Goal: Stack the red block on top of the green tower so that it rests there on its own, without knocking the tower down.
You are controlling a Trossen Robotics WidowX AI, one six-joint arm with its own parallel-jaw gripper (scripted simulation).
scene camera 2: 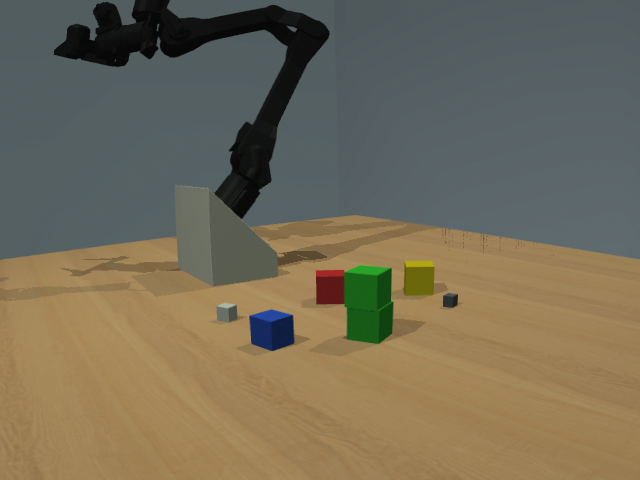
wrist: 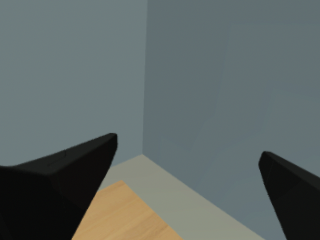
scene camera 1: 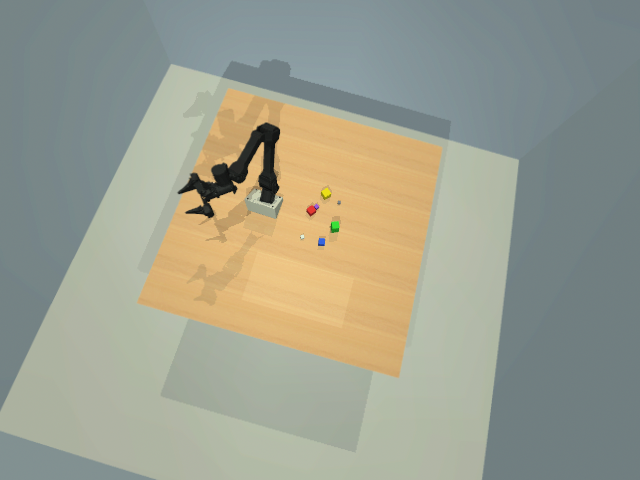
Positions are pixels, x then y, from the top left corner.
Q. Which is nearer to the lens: the red block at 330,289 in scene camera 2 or the blue block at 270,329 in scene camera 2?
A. The blue block.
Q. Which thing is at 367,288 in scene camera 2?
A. A green block.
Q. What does my gripper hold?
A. Nothing.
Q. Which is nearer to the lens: the blue block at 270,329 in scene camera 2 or the yellow block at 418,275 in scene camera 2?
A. The blue block.
